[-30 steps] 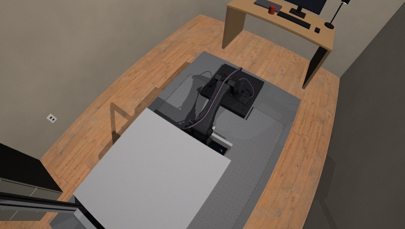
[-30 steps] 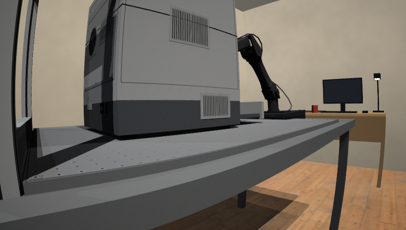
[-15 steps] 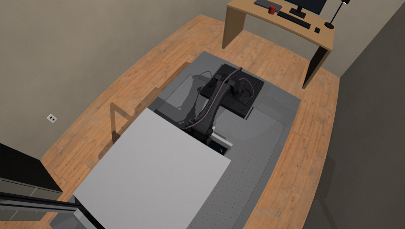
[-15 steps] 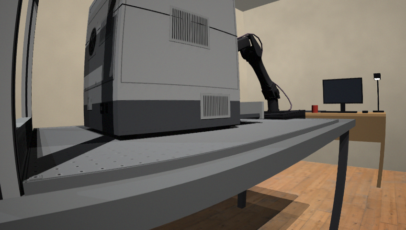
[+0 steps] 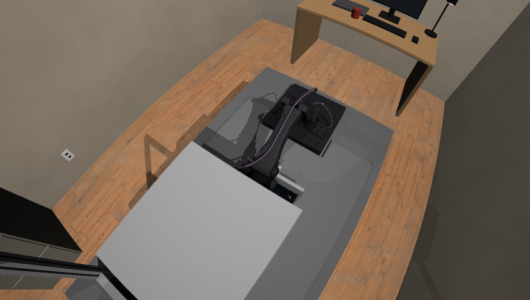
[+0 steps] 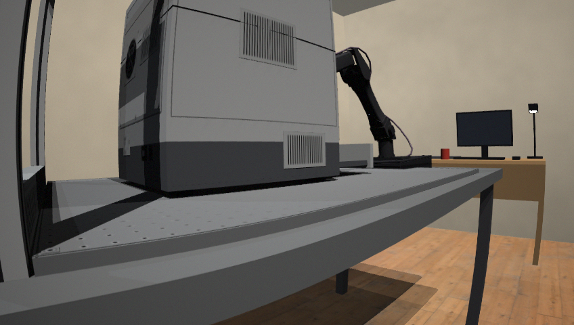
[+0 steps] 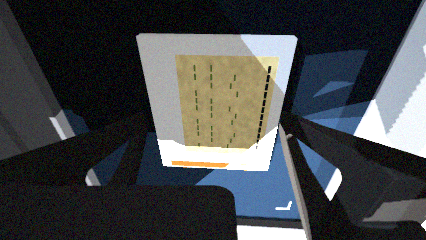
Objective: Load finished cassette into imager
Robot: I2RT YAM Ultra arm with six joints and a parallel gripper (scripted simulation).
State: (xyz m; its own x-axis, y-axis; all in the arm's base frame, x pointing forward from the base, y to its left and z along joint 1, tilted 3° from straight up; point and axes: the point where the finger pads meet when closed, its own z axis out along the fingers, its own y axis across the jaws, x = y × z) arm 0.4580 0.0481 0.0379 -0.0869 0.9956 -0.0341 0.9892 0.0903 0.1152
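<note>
Right now my hand is 10 mm above the finished cassette. From my hand the other things lie so: drawer (10 mm ahead).
</note>
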